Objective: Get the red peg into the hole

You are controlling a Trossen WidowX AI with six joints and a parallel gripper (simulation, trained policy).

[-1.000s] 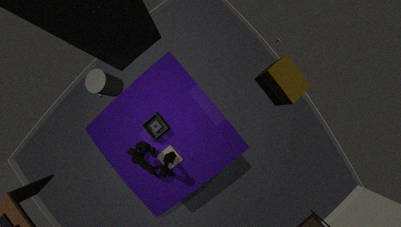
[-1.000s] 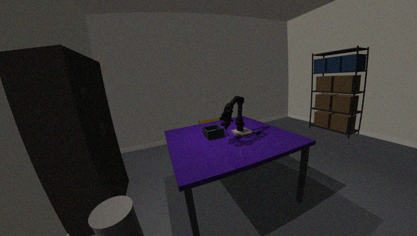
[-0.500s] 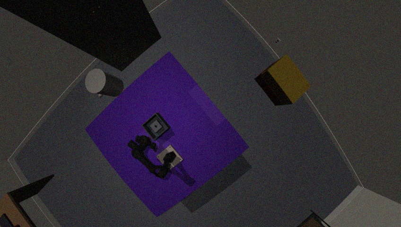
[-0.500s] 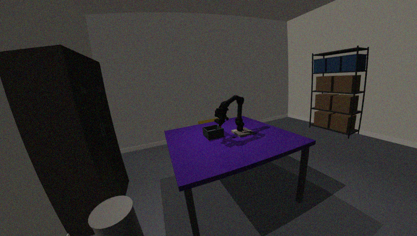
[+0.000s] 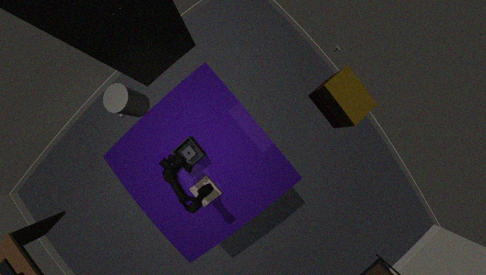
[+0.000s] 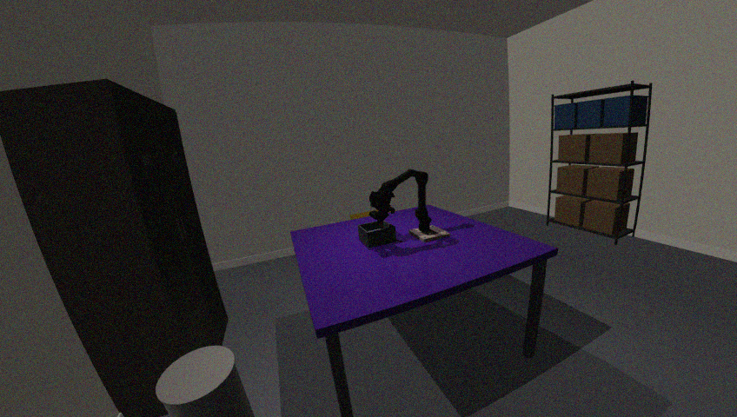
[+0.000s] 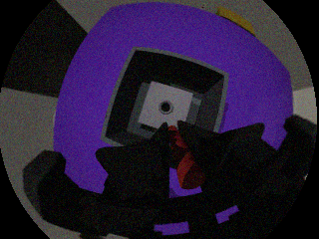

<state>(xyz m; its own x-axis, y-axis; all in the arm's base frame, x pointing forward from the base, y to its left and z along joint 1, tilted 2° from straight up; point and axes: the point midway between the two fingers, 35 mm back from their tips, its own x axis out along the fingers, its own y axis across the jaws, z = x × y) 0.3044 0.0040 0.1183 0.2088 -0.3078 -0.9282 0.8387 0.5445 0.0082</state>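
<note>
Now: the red peg 30 mm above my gripper tip, 10 mm to the left of it and 10 mm behind it. The rest, counted from my gripper tip: dark box 90 mm below, 20 mm to the right, 20 mm ahead; then light grey plate 70 mm below, 20 mm to the right, 20 mm ahead.
</note>
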